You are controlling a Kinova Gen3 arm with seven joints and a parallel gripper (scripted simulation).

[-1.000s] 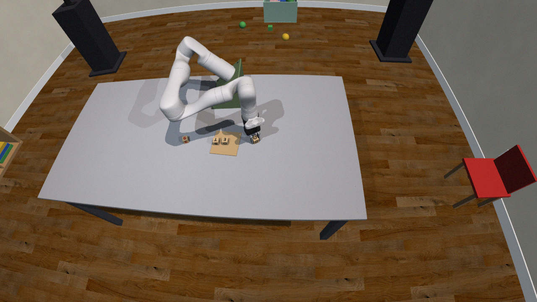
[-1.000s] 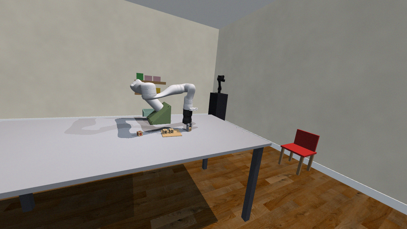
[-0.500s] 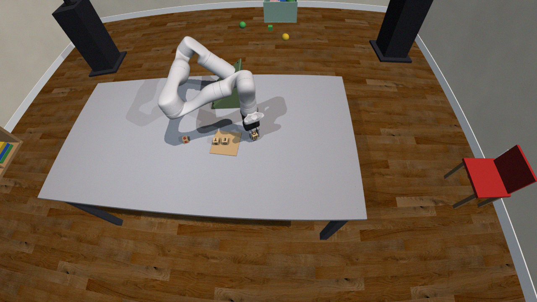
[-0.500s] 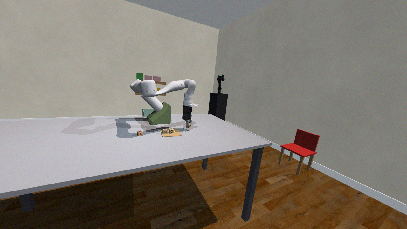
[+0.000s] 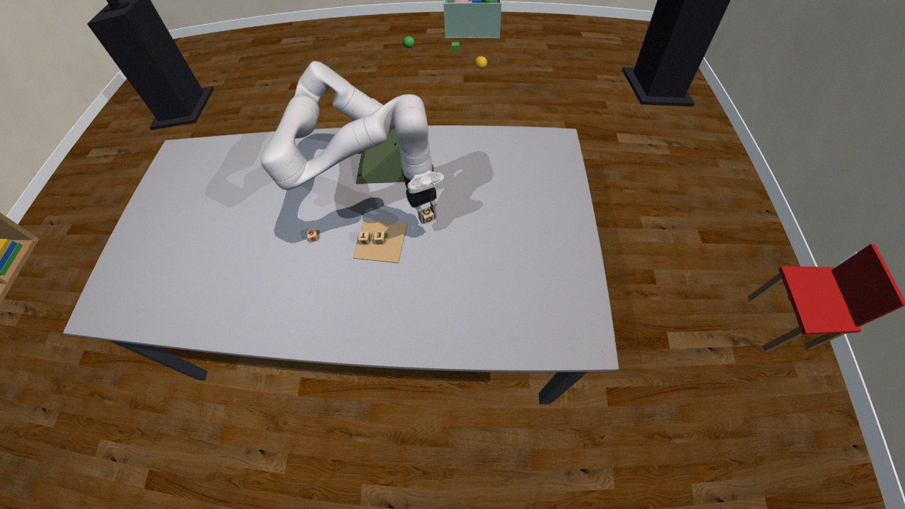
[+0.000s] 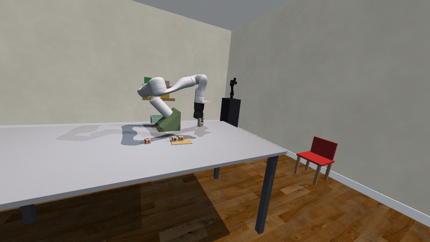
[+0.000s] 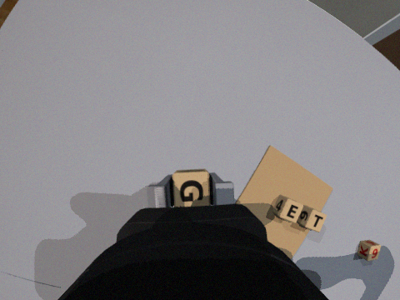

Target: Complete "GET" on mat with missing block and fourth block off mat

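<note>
The tan mat lies 15 cm to the right of my hand and 11 cm below it. Round my hand: G block right at my hand.
</note>
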